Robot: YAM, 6 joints.
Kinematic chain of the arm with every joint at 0, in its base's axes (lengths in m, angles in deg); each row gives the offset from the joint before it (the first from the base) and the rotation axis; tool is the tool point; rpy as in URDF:
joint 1: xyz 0 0 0.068 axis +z
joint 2: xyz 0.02 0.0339 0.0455 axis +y
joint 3: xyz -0.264 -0.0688 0 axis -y
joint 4: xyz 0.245 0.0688 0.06 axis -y
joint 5: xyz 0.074 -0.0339 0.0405 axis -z
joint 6: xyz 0.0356 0 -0.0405 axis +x
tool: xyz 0 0 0 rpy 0 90 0
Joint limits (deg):
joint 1: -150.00..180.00
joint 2: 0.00..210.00
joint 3: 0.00..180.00
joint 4: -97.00..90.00
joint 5: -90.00..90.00
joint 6: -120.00..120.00
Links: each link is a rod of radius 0.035 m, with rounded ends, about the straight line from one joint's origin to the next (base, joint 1, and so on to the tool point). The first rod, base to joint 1, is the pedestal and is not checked.
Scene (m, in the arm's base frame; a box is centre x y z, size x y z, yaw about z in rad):
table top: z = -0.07
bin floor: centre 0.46 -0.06 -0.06 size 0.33 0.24 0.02 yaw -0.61
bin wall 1: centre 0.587 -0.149 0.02 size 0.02 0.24 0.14 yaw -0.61
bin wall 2: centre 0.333 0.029 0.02 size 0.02 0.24 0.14 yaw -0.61
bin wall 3: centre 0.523 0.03 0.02 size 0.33 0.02 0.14 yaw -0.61
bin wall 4: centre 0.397 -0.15 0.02 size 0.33 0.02 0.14 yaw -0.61
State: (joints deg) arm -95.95 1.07 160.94 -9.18 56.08 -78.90
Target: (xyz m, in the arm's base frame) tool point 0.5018 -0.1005 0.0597
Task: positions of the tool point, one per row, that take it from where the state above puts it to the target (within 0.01 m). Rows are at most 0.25 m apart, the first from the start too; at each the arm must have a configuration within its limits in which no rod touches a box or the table.
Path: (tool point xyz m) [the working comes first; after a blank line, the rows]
Joints at the target: -8.57 145.01 102.55 -15.00 43.79 -78.90
Straight joint move there: clear.

1: -0.0544 0.5185 0.3693
2: -0.1105 0.3985 0.5188
3: -0.1181 0.2383 0.6257
4: -0.0690 0.0672 0.6799
5: 0.0308 -0.0843 0.6770
6: 0.1632 -0.1919 0.6191
7: 0.3018 -0.2416 0.5141
8: 0.4186 -0.2331 0.3749
9: 0.4899 -0.1790 0.2175
10: 0.5018 -0.1005 0.0597

